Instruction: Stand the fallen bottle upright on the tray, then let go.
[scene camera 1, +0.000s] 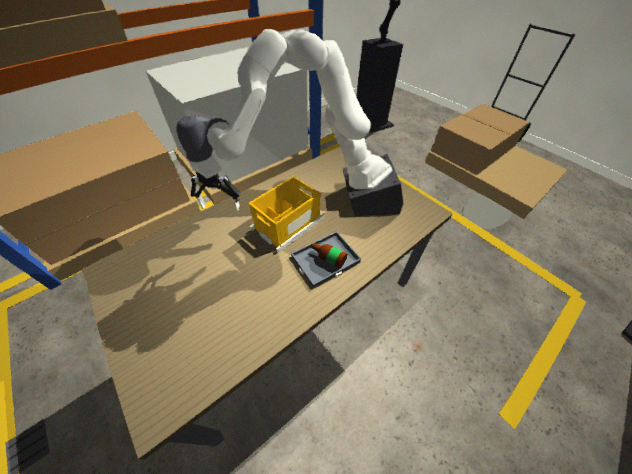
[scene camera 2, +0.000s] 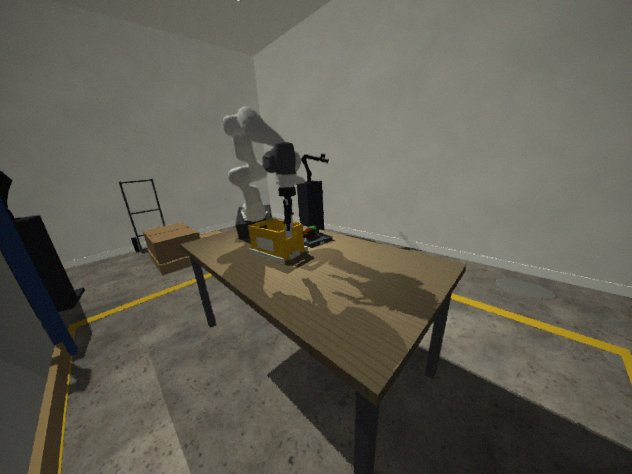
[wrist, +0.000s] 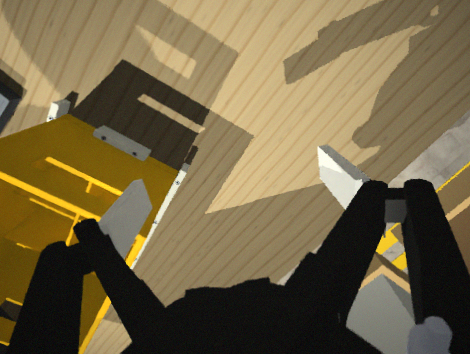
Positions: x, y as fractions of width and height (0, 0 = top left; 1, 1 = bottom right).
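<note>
The gripper (scene camera 1: 0.35, 0.44) is visible; the wrist view likewise shows the gripper (wrist: 0.49, 0.50).
</note>
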